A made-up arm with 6 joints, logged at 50 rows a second.
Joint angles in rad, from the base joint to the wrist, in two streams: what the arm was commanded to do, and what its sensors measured. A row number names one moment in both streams.
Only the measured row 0 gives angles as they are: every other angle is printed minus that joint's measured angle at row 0.
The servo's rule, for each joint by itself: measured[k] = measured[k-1] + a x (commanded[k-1-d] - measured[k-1]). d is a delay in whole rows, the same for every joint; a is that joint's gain. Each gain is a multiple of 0.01, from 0.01 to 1. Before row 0 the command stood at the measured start. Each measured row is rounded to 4 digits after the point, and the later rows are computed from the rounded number. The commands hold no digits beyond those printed.
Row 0, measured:
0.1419 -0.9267 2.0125 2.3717 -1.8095 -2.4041
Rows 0 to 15, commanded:
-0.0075 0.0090 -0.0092 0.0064 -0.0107 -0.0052
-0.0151 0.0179 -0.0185 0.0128 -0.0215 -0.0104
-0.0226 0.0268 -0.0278 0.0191 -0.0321 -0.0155
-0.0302 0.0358 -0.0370 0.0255 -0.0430 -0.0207
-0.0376 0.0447 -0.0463 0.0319 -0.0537 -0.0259
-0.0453 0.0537 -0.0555 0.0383 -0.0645 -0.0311
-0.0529 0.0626 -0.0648 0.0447 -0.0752 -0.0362
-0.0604 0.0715 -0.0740 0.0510 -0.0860 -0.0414
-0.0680 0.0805 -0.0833 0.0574 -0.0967 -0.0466
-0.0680 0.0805 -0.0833 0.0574 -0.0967 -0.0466
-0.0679 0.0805 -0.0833 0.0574 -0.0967 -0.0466
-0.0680 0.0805 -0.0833 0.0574 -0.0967 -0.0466
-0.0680 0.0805 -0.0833 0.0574 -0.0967 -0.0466
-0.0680 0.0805 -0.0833 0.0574 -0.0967 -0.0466
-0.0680 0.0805 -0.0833 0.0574 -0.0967 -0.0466
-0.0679 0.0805 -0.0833 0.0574 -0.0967 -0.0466
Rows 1 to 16, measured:
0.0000 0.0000 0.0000 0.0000 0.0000 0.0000
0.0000 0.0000 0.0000 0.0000 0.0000 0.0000
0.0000 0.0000 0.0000 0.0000 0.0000 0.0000
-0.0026 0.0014 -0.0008 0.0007 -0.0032 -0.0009
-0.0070 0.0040 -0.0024 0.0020 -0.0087 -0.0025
-0.0125 0.0076 -0.0047 0.0039 -0.0157 -0.0047
-0.0187 0.0121 -0.0076 0.0063 -0.0239 -0.0074
-0.0253 0.0173 -0.0111 0.0091 -0.0328 -0.0105
-0.0323 0.0231 -0.0151 0.0123 -0.0423 -0.0140
-0.0395 0.0294 -0.0196 0.0159 -0.0522 -0.0178
-0.0468 0.0361 -0.0245 0.0198 -0.0623 -0.0218
-0.0542 0.0432 -0.0298 0.0239 -0.0726 -0.0260
-0.0590 0.0492 -0.0346 0.0276 -0.0798 -0.0295
-0.0621 0.0542 -0.0390 0.0309 -0.0849 -0.0324
-0.0642 0.0584 -0.0430 0.0338 -0.0884 -0.0348
-0.0655 0.0619 -0.0466 0.0364 -0.0909 -0.0368
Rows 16 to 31, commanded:
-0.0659 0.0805 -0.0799 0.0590 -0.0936 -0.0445
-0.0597 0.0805 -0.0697 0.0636 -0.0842 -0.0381
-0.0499 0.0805 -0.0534 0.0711 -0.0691 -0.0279
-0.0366 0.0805 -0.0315 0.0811 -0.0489 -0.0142
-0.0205 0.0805 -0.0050 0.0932 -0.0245 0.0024
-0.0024 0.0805 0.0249 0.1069 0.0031 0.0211
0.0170 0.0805 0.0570 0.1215 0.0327 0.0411
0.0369 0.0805 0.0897 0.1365 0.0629 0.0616
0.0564 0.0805 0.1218 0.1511 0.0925 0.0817
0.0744 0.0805 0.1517 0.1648 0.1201 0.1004
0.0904 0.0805 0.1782 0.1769 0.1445 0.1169
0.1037 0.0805 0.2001 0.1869 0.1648 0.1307
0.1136 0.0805 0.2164 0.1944 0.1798 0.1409
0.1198 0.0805 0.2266 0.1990 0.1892 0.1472
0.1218 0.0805 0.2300 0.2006 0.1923 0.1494
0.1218 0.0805 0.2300 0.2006 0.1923 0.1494
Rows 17 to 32, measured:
-0.0664 0.0649 -0.0499 0.0387 -0.0926 -0.0385
-0.0670 0.0674 -0.0529 0.0408 -0.0938 -0.0399
-0.0673 0.0695 -0.0556 0.0426 -0.0947 -0.0410
-0.0668 0.0713 -0.0578 0.0444 -0.0944 -0.0416
-0.0643 0.0728 -0.0589 0.0465 -0.0913 -0.0410
-0.0593 0.0740 -0.0584 0.0492 -0.0846 -0.0388
-0.0514 0.0750 -0.0560 0.0527 -0.0739 -0.0346
-0.0406 0.0759 -0.0514 0.0572 -0.0591 -0.0283
-0.0272 0.0766 -0.0445 0.0627 -0.0404 -0.0199
-0.0117 0.0772 -0.0354 0.0692 -0.0185 -0.0095
0.0053 0.0777 -0.0241 0.0766 0.0059 0.0026
0.0232 0.0781 -0.0110 0.0848 0.0319 0.0160
0.0411 0.0785 0.0036 0.0936 0.0584 0.0303
0.0584 0.0788 0.0193 0.1028 0.0842 0.0450
0.0743 0.0791 0.0356 0.1121 0.1084 0.0596
0.0881 0.0793 0.0519 0.1212 0.1298 0.0734

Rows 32 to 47, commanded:
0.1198 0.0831 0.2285 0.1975 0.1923 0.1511
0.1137 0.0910 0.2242 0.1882 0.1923 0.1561
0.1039 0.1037 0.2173 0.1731 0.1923 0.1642
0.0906 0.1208 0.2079 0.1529 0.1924 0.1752
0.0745 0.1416 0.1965 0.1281 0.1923 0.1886
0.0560 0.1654 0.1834 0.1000 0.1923 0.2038
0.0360 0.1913 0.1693 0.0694 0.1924 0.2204
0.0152 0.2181 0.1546 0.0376 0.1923 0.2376
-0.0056 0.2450 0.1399 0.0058 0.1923 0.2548
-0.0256 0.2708 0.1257 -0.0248 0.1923 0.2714
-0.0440 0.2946 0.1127 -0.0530 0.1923 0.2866
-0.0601 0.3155 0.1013 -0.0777 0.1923 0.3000
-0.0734 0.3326 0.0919 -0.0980 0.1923 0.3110
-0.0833 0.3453 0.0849 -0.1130 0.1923 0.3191
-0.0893 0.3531 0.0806 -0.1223 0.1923 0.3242
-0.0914 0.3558 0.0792 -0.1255 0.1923 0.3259
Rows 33 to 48, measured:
0.0992 0.0795 0.0676 0.1298 0.1476 0.0859
0.1071 0.0797 0.0822 0.1376 0.1610 0.0967
0.1122 0.0798 0.0955 0.1445 0.1704 0.1057
0.1149 0.0803 0.1075 0.1503 0.1770 0.1134
0.1145 0.0820 0.1180 0.1545 0.1816 0.1207
0.1108 0.0855 0.1269 0.1565 0.1848 0.1281
0.1037 0.0911 0.1342 0.1561 0.1871 0.1361
0.0935 0.0992 0.1398 0.1530 0.1887 0.1450
0.0804 0.1098 0.1437 0.1472 0.1898 0.1550
0.0649 0.1228 0.1460 0.1386 0.1906 0.1661
0.0475 0.1380 0.1468 0.1275 0.1911 0.1783
0.0289 0.1551 0.1462 0.1141 0.1915 0.1913
0.0098 0.1736 0.1444 0.0988 0.1917 0.2049
-0.0090 0.1930 0.1415 0.0821 0.1919 0.2188
-0.0269 0.2126 0.1379 0.0645 0.1920 0.2326
-0.0432 0.2318 0.1338 0.0466 0.1921 0.2459

